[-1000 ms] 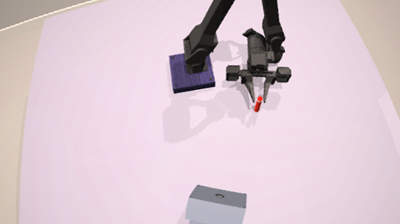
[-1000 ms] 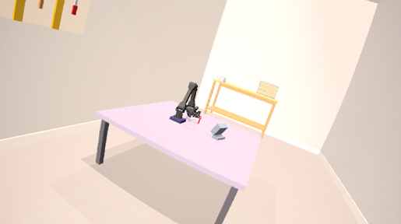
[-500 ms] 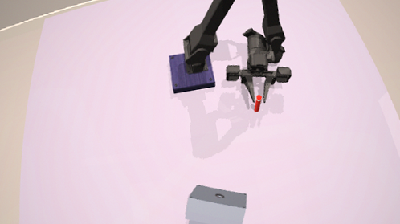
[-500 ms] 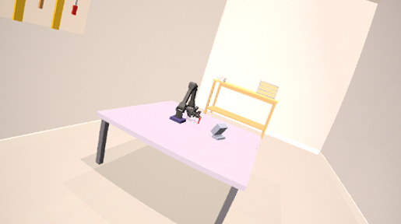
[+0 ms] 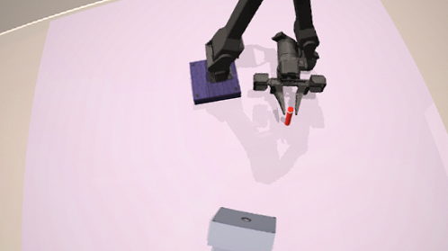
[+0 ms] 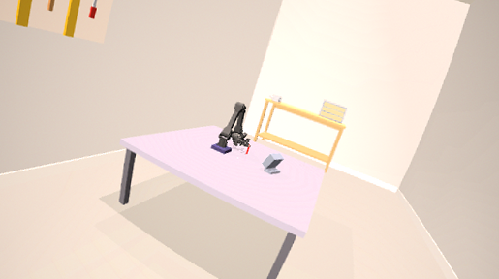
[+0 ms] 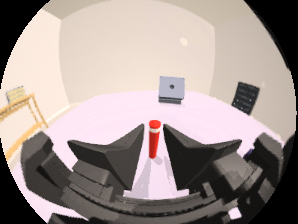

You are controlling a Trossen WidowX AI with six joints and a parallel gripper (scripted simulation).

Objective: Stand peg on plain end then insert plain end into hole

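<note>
The peg is 10 mm behind my gripper tip and 10 mm below it. From my gripper tip the other things lie so: grey sloped panel: 260 mm ahead, 170 mm to the right, 10 mm above.
</note>
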